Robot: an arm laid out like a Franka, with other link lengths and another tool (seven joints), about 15 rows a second.
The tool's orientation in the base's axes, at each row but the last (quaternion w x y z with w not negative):
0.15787 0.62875 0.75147 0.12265
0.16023 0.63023 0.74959 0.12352
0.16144 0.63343 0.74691 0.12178
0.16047 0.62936 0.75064 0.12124
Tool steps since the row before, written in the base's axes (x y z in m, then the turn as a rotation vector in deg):
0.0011 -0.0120 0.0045 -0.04 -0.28 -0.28
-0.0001 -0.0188 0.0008 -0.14 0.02 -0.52
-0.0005 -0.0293 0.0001 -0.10 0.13 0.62
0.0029 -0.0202 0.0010 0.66 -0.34 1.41
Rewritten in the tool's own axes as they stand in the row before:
-0.0124 0.0006 -0.0035 -0.25 -0.19 0.25
-0.0186 -0.0031 -0.0005 0.09 -0.32 0.42
-0.0288 -0.0053 0.0004 0.09 0.17 -0.61
-0.0204 -0.0006 0.0006 -0.56 1.08 -1.03

